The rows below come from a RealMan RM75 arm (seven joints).
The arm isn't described. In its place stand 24 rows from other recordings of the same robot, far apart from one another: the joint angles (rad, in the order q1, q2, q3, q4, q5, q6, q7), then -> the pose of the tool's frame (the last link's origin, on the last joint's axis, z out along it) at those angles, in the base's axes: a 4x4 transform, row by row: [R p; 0 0 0 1], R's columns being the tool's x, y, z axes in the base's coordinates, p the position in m.
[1.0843, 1.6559, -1.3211, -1.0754, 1.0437, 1.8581, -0.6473] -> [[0.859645, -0.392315, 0.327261, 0.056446], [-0.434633, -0.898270, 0.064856, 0.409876], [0.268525, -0.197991, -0.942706, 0.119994], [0, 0, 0, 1]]
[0.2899, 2.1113, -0.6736, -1.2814, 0.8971, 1.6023, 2.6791] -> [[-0.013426, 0.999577, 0.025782, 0.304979], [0.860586, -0.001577, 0.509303, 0.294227], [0.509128, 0.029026, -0.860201, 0.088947], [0, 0, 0, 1]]
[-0.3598, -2.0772, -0.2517, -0.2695, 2.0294, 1.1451, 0.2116] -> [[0.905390, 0.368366, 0.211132, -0.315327], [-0.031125, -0.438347, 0.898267, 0.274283], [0.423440, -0.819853, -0.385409, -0.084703], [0, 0, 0, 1]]
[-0.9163, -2.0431, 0.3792, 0.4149, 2.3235, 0.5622, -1.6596] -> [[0.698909, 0.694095, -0.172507, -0.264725], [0.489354, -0.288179, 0.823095, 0.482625], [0.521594, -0.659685, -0.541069, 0.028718], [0, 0, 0, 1]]
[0.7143, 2.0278, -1.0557, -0.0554, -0.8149, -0.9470, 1.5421] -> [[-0.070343, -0.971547, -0.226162, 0.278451], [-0.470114, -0.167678, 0.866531, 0.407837], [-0.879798, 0.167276, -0.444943, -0.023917], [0, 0, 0, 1]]
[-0.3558, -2.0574, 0.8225, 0.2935, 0.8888, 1.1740, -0.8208] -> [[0.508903, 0.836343, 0.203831, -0.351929], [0.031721, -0.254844, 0.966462, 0.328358], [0.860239, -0.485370, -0.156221, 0.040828], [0, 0, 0, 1]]
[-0.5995, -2.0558, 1.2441, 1.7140, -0.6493, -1.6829, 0.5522] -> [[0.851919, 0.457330, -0.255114, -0.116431], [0.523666, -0.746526, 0.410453, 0.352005], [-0.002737, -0.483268, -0.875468, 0.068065], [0, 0, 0, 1]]
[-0.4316, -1.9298, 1.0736, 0.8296, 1.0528, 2.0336, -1.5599] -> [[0.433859, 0.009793, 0.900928, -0.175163], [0.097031, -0.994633, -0.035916, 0.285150], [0.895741, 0.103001, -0.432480, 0.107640], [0, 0, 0, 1]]
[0.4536, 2.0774, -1.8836, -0.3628, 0.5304, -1.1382, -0.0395] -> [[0.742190, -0.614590, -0.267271, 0.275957], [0.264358, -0.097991, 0.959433, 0.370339], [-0.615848, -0.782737, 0.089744, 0.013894], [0, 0, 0, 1]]
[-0.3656, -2.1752, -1.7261, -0.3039, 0.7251, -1.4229, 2.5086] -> [[0.544244, 0.535419, 0.645852, -0.240667], [-0.035293, -0.754561, 0.655281, 0.288571], [0.838184, -0.379426, -0.391769, -0.067263], [0, 0, 0, 1]]
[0.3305, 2.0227, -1.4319, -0.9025, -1.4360, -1.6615, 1.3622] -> [[0.801937, -0.103905, -0.588304, 0.200304], [-0.160758, -0.985968, -0.044995, 0.263883], [-0.575373, 0.130658, -0.807387, -0.023848], [0, 0, 0, 1]]
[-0.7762, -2.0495, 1.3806, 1.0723, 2.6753, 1.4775, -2.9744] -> [[0.425392, 0.730620, -0.534075, -0.187216], [0.900619, -0.399813, 0.170397, 0.386651], [-0.089034, -0.553484, -0.828087, -0.011964], [0, 0, 0, 1]]
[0.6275, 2.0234, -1.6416, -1.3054, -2.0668, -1.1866, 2.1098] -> [[0.994248, -0.104666, -0.022734, 0.099435], [-0.097366, -0.971673, 0.215338, 0.355212], [-0.044628, -0.211886, -0.976275, -0.049015], [0, 0, 0, 1]]
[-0.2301, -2.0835, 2.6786, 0.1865, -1.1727, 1.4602, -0.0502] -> [[0.726698, 0.665254, 0.171309, -0.347016], [-0.144994, -0.095219, 0.984840, 0.246745], [0.671481, -0.740520, 0.027263, -0.012737], [0, 0, 0, 1]]
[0.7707, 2.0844, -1.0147, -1.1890, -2.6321, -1.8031, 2.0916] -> [[0.848125, -0.408441, 0.337431, 0.178402], [-0.449198, -0.892074, 0.049241, 0.363850], [0.280902, -0.193336, -0.940061, 0.030510], [0, 0, 0, 1]]
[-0.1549, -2.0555, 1.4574, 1.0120, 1.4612, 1.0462, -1.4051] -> [[0.828171, 0.476785, 0.294633, -0.260685], [0.273510, -0.802639, 0.530059, 0.302718], [0.489208, -0.358395, -0.795128, -0.027330], [0, 0, 0, 1]]
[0.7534, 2.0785, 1.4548, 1.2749, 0.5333, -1.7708, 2.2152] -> [[0.749838, -0.087256, 0.655843, 0.151894], [-0.065324, -0.996186, -0.057852, 0.319116], [0.658389, 0.000537, -0.752678, -0.042432], [0, 0, 0, 1]]
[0.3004, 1.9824, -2.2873, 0.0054, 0.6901, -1.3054, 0.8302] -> [[0.351177, -0.934296, -0.061367, 0.399653], [-0.099601, -0.102446, 0.989740, 0.268167], [-0.930997, -0.341461, -0.129033, 0.036166], [0, 0, 0, 1]]
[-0.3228, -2.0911, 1.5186, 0.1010, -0.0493, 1.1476, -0.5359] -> [[0.484041, 0.875027, -0.005712, -0.377205], [0.068958, -0.031636, 0.997118, 0.291782], [0.872324, -0.483040, -0.075654, -0.000573], [0, 0, 0, 1]]
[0.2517, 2.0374, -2.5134, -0.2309, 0.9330, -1.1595, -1.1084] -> [[0.882966, 0.467560, -0.041927, 0.368238], [0.121863, -0.142046, 0.982330, 0.266864], [0.453343, -0.872474, -0.182400, -0.027619], [0, 0, 0, 1]]
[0.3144, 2.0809, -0.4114, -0.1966, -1.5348, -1.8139, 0.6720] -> [[0.481746, -0.575923, -0.660480, 0.300660], [0.168303, -0.678865, 0.714714, 0.248867], [-0.859997, -0.455471, -0.230111, 0.014618], [0, 0, 0, 1]]
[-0.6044, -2.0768, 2.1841, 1.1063, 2.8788, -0.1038, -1.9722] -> [[0.573610, -0.719134, 0.392196, -0.065137], [-0.709755, -0.197321, 0.676248, 0.367956], [-0.408925, -0.666266, -0.623595, -0.113496], [0, 0, 0, 1]]
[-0.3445, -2.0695, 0.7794, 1.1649, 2.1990, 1.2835, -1.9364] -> [[0.714276, 0.693828, -0.091722, -0.309345], [0.572114, -0.503374, 0.647534, 0.343573], [0.403106, -0.514993, -0.756497, 0.089992], [0, 0, 0, 1]]
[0.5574, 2.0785, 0.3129, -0.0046, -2.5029, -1.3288, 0.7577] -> [[0.622491, -0.626002, -0.469709, 0.278477], [-0.250221, -0.727861, 0.638442, 0.307331], [-0.741549, -0.279893, -0.609726, -0.073052], [0, 0, 0, 1]]
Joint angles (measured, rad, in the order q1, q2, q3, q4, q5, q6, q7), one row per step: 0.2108 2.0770 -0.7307 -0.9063 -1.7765 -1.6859 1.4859; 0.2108 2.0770 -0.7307 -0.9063 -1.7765 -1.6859 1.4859; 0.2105 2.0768 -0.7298 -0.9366 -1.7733 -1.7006 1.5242; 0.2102 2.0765 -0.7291 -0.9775 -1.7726 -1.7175 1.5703; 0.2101 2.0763 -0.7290 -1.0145 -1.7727 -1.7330 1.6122; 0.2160 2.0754 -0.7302 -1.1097 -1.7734 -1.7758 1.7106; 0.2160 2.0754 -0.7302 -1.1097 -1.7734 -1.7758 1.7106; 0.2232 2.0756 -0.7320 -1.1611 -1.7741 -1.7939 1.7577; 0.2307 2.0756 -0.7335 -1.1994 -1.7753 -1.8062 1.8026; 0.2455 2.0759 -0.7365 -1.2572 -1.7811 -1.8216 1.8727
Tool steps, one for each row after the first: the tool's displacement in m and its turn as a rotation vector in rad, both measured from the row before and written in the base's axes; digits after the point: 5 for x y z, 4 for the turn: 0.00000 0.00000 0.00000 0.0000 0.0000 0.0000; -0.00406 0.00084 0.00498 -0.0086 0.0075 -0.0016; -0.00506 0.00100 0.00622 -0.0108 0.0026 -0.0006; -0.00473 0.00063 0.00529 -0.0114 0.0013 -0.0007; -0.01437 0.00192 0.01266 -0.0304 -0.0049 0.0121; 0.00000 0.00000 0.00000 0.0000 0.0000 0.0000; -0.00882 0.00201 0.00611 -0.0120 -0.0087 0.0115; -0.00708 0.00186 0.00438 -0.0127 -0.0040 0.0016; -0.01125 0.00342 0.00592 -0.0198 -0.0099 -0.0002
